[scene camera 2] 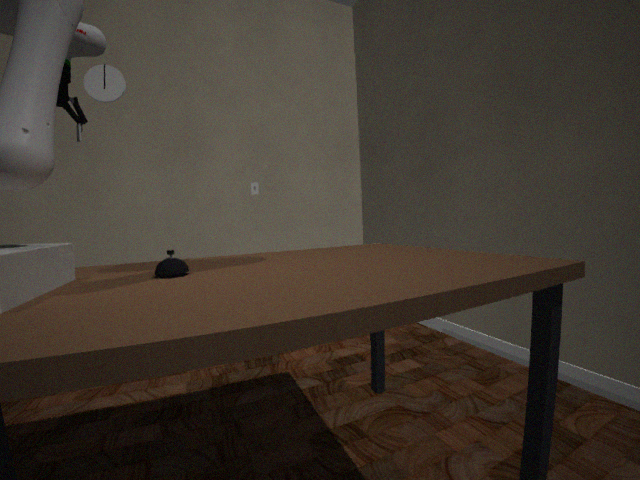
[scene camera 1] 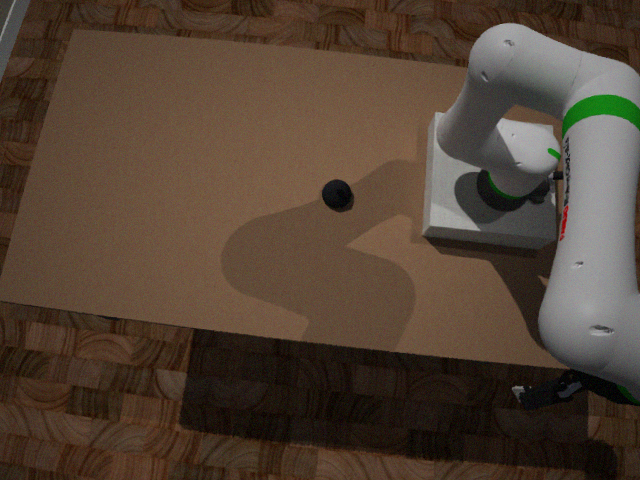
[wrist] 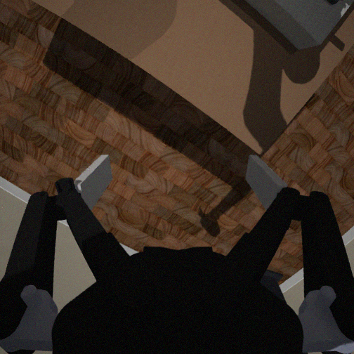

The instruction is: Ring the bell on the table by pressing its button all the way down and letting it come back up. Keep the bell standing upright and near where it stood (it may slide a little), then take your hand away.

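Seen in the pictures: gripper, fingertip midpoint: (scene camera 2: 57, 137) (scene camera 1: 550, 372); arm's base, origin of the base link: (scene camera 1: 503, 186).
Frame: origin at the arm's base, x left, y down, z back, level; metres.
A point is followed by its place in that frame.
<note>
A small black domed bell (scene camera 1: 336, 194) @(y 0.060, x -0.012, z -0.455 m) (scene camera 2: 171, 268) @(y 0.080, x -0.064, z -0.447 m) stands upright on the brown table (scene camera 1: 155, 129) @(y 0.105, x -0.260, z -0.987 m) (scene camera 2: 320, 289) @(y 0.104, x -0.412, z -0.661 m). Its button (scene camera 2: 170, 252) @(y 0.043, x -0.035, z -0.450 m) stands up above the dome in the scene camera 2 view. The bell does not show in the wrist view. My gripper (wrist: 178, 166) is open, with its two grey fingertip pads wide apart and nothing between them. In the scene camera 1 view it is past the table's lower edge at the bottom right, and in the scene camera 2 view it is high above table height at the upper left, well away from the bell.
The white robot base block (scene camera 1: 478, 227) @(y 0.001, x 0.115, z -0.085 m) (scene camera 2: 38, 268) @(y 0.049, x -0.094, z -0.184 m) stands on the table to the right of the bell in the scene camera 1 view. The white arm (scene camera 1: 599, 206) @(y -0.718, x 0.297, z -0.191 m) (scene camera 2: 36, 93) @(y -0.308, x -0.094, z -0.197 m) reaches over the table's right end. Walls with a round clock (scene camera 2: 104, 82) stand behind the table.
</note>
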